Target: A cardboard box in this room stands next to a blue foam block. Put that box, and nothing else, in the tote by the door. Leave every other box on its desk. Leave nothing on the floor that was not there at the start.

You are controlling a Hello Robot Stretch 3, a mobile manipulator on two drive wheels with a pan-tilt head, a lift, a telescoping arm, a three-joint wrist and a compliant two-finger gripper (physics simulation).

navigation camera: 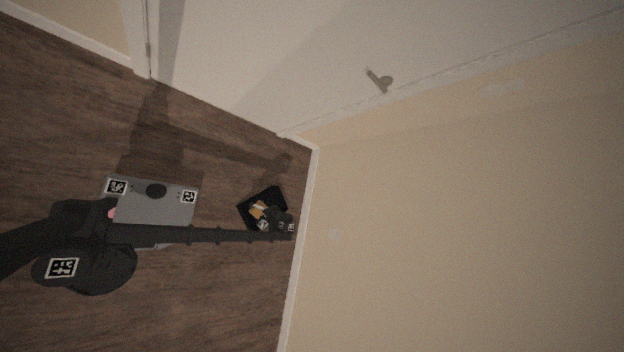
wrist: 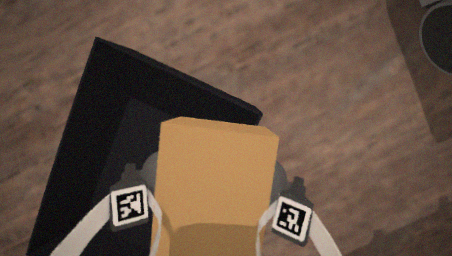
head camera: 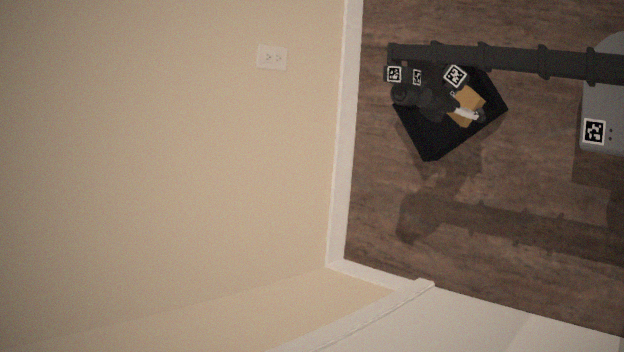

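Looking for my gripper [head camera: 469, 106], I find it in the head camera view, and the wrist view shows me the gripper [wrist: 215, 174] as well. A cardboard box [wrist: 213, 183] is there too. I see a black tote [head camera: 433, 140], and I have further views of it, since the navigation camera view shows the tote [navigation camera: 272, 195] and the wrist view shows the black tote [wrist: 123, 96]. There is a white door [navigation camera: 286, 73] also, and the head camera view includes that door [head camera: 420, 309].
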